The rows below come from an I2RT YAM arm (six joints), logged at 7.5 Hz.
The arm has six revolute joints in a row. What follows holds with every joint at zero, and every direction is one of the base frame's.
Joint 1 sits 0.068 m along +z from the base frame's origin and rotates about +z.
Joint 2 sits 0.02 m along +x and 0.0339 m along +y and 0.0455 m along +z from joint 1 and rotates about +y.
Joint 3 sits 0.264 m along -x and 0.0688 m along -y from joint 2 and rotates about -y.
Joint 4 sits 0.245 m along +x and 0.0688 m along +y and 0.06 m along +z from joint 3 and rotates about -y.
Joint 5 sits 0.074 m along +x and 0.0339 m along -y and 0.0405 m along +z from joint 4 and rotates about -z.
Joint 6 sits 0.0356 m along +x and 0.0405 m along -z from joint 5 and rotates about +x.
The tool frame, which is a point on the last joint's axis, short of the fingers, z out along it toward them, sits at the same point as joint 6; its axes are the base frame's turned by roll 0, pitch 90 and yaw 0 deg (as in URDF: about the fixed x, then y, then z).
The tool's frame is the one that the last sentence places.
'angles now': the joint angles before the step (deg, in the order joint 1, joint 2, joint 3, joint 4, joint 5, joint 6). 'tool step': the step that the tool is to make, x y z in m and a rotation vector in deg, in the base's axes. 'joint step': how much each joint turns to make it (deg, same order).
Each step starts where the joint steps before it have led.
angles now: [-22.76, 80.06, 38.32, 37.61, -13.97, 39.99]
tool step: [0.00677, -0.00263, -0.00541, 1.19, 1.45, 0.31]
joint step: [0.00, 2.12, 1.14, -0.70, -0.36, 0.52]
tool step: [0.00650, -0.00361, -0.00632, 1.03, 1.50, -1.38]
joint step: [0.00, 2.19, 1.05, -0.51, 1.33, 0.54]
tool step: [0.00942, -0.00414, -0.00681, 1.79, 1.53, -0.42]
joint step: [0.00, 2.90, 1.76, -0.71, 0.26, 1.14]
